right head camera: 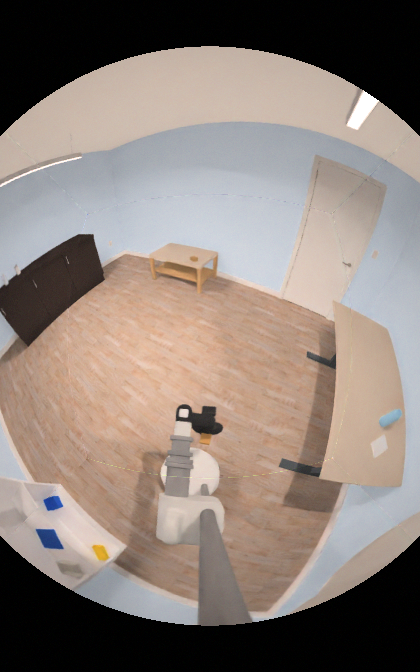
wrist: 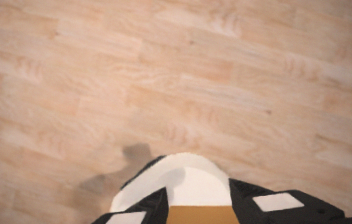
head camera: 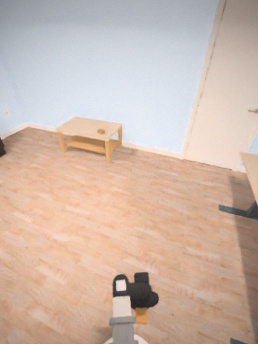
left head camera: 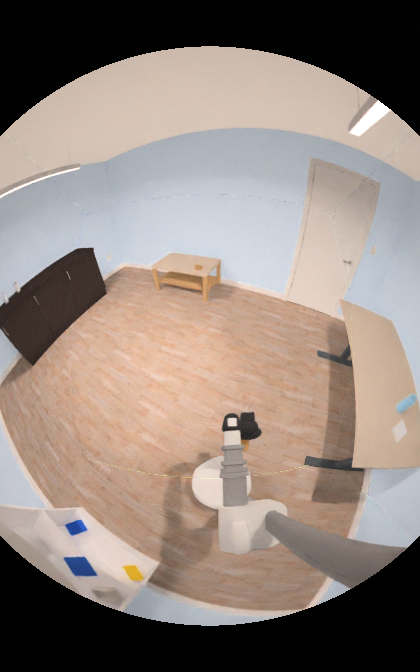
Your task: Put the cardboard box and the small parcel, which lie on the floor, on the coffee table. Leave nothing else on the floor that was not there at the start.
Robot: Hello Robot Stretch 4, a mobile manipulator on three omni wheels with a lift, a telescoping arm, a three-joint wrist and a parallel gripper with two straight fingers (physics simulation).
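Places are measured from the robot's base along level axes (x ahead, y left, z up), in millimetres.
Pixels of known places: gripper, fingertip midpoint: (wrist: 199, 198).
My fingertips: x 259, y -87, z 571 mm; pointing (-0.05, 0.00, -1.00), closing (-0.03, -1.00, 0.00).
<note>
Behind a point stands the place of what it marks.
My gripper (head camera: 141, 301) {x 259, y -87, z 571 mm} (left head camera: 247, 436) (right head camera: 206, 429) (wrist: 199, 198) {x 259, y -87, z 571 mm} is shut on an ochre-brown box (head camera: 142, 315) {x 218, y -87, z 618 mm} (left head camera: 245, 445) (right head camera: 205, 439) (wrist: 202, 215) {x 251, y -88, z 584 mm}; I cannot tell whether it is the cardboard box or the small parcel. The box hangs above the floor, close to my base; its lower part is cut off in the wrist view. The coffee table (head camera: 82, 125) {x 2650, y 528, z 422 mm} (left head camera: 175, 262) (right head camera: 172, 251) stands far off by the blue wall. A small brown thing (head camera: 101, 131) {x 2318, y 201, z 468 mm} (left head camera: 198, 267) (right head camera: 194, 258) lies on its top, too small to identify.
A desk (left head camera: 375, 360) (right head camera: 365, 375) with a blue cylinder (left head camera: 406, 403) (right head camera: 390, 418) stands at the right, its dark feet on the floor. A dark cabinet (left head camera: 55, 305) (right head camera: 52, 290) stands at the left. A white shelf unit with blue and yellow things is at the lower left.
</note>
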